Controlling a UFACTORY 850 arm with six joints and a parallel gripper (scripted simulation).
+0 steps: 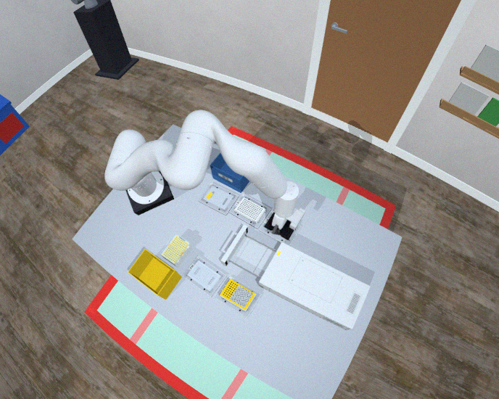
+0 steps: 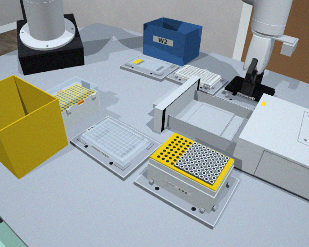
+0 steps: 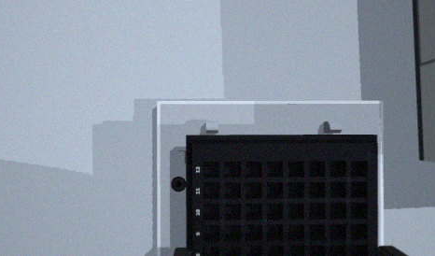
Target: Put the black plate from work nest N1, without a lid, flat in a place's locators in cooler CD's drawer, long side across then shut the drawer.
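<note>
The slotted nest is 5 cm below my hand. Round my hand: white plate (17 cm behind, 3 cm to the left, 3 cm below); then cooler drawer (4 cm behind, 18 cm to the right, 1 cm below); then black plate (1 cm below).
</note>
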